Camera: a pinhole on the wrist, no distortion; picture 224 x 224 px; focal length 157.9 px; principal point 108.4 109.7 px. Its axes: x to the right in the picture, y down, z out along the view. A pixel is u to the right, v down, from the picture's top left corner.
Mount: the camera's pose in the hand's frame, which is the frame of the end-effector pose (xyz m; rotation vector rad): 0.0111 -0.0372 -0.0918 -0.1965 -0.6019 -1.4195
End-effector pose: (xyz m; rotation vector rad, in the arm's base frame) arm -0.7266 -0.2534 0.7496 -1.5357 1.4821 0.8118
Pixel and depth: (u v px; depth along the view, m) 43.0 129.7 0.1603
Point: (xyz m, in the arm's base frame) -0.8254 -0.2301 0.7445
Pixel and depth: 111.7 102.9 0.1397
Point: -0.7526 -0.2150 0.7642
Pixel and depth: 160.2 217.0 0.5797
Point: -0.7857 0.1577 0.2656
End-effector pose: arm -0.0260 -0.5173 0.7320 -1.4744 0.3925 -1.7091
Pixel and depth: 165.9 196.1 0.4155
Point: 0.3559 -0.5439 0.8675
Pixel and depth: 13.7 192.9 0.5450
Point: 0.4302 -0.8770 0.5034
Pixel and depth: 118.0 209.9 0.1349
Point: 0.0292 -0.5681 0.7581
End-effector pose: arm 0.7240 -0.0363 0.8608 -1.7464 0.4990 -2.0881
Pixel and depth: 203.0 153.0 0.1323
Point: 0.7856 -0.0124 0.9008
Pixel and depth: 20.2 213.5 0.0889
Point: 0.6916 -0.1058 0.8628
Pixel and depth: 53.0 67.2 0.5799
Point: 1.0482 -0.2308 0.4530
